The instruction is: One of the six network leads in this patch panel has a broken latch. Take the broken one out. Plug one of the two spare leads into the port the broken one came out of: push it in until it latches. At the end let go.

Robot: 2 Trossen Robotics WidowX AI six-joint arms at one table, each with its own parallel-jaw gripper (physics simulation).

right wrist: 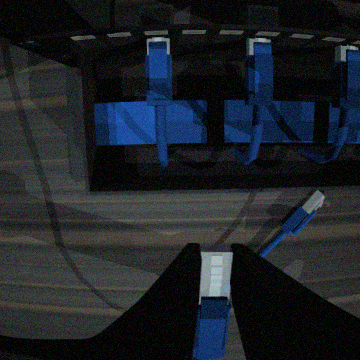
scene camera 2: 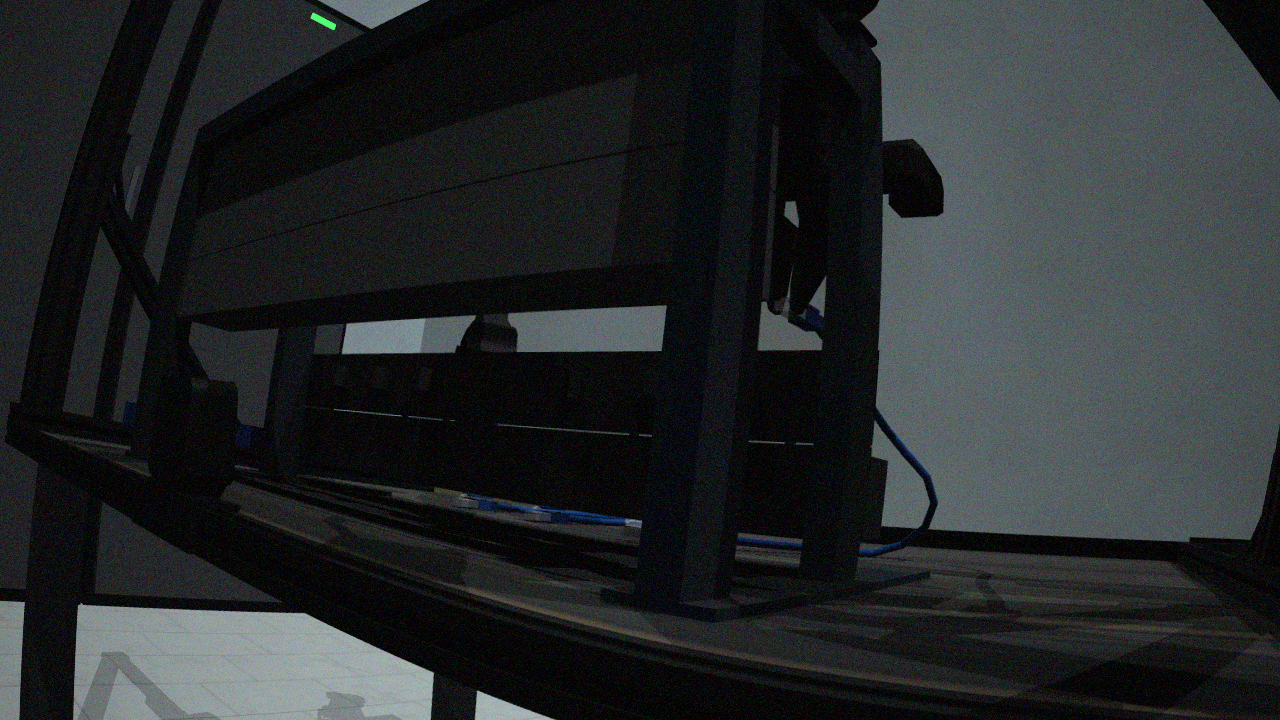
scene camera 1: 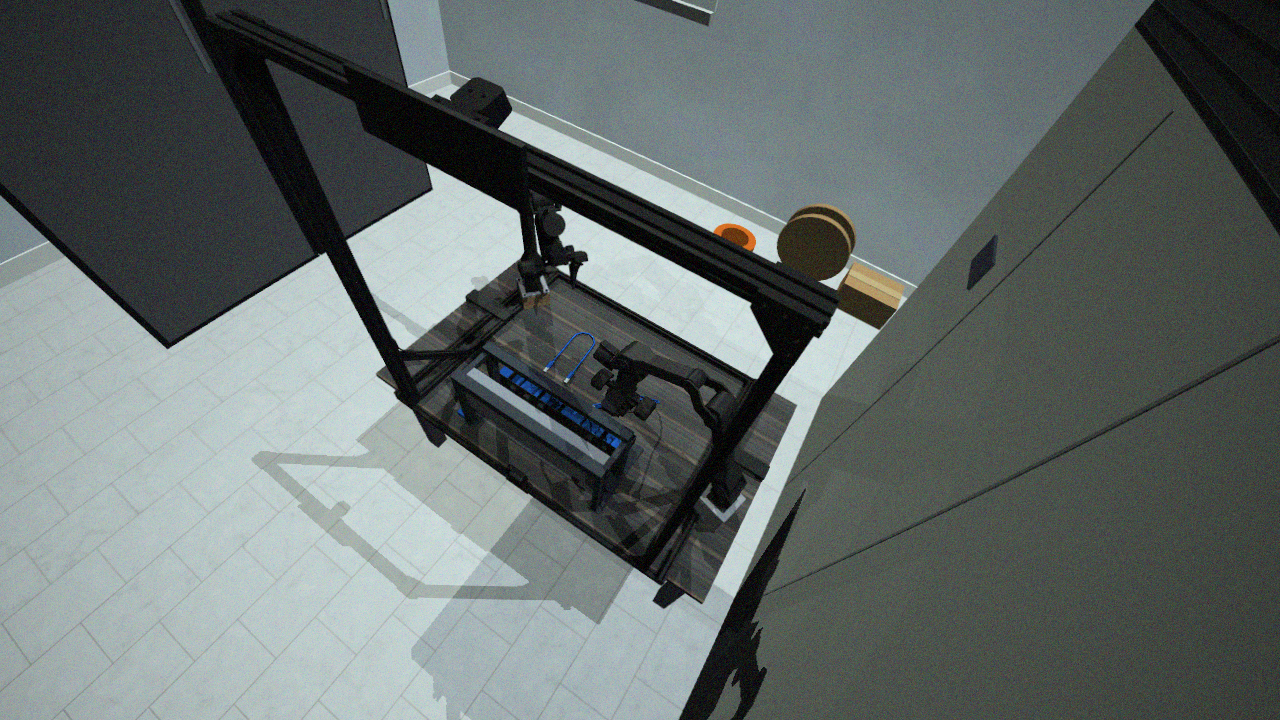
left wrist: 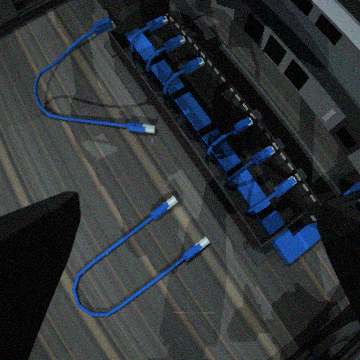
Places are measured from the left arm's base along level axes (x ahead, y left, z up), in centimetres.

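Where they show: left gripper, fingertip midpoint: (scene camera 1: pixel 558 292) (left wrist: pixel 204 210); right gripper, fingertip midpoint: (right wrist: pixel 213 254) (scene camera 2: pixel 785 312); left arm's base, origin of the base link: (scene camera 1: pixel 532 285); right arm's base, origin of the base link: (scene camera 1: pixel 722 497).
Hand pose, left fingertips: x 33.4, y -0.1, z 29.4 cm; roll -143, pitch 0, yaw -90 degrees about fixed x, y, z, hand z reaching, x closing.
Things, the pixels of their top centre, and the offset from my left fingertips. "spot": a spot on its surface instead. Level surfaces: height alone.
- patch panel, middle of its top: (scene camera 2: pixel 507 112) (scene camera 1: pixel 552 390) dy -9.3, dx +24.4, dz -10.1 cm
- dark wooden table, its level: dz -36.3 cm
- plug, surface spot: (right wrist: pixel 215 273) spot: dy +8.9, dx +29.7, dz -20.2 cm
- second loose lead, surface spot: (scene camera 1: pixel 583 333) spot: dy +12.5, dx -11.2, dz -36.0 cm
The patch panel (scene camera 1: pixel 537 415) (left wrist: pixel 311 46) stands on the dark wooden table (scene camera 1: pixel 680 457). Several blue leads are plugged into its ports, shown in the left wrist view (left wrist: pixel 243 124) and the right wrist view (right wrist: pixel 158 71). My right gripper (scene camera 1: pixel 622 403) (scene camera 2: pixel 790 300) (right wrist: pixel 213 254) is shut on the plug (right wrist: pixel 215 273) of a loose blue lead (left wrist: pixel 82 121) (scene camera 2: pixel 909 457). It holds the plug above the table, facing the panel. That lead's other plug (right wrist: pixel 303 211) (left wrist: pixel 143 128) lies on the table. A second loose lead (scene camera 1: pixel 583 333) (left wrist: pixel 143 257) lies in a U. My left gripper (scene camera 1: pixel 535 286) (left wrist: pixel 204 210) is open and empty, high at the table's far side.
A black gantry frame (scene camera 1: pixel 637 222) spans the table; one of its posts (scene camera 2: pixel 702 357) blocks much of scene camera 2. On the floor behind stand an orange bowl (scene camera 1: pixel 735 236), a wooden spool (scene camera 1: pixel 816 242) and a cardboard box (scene camera 1: pixel 869 293).
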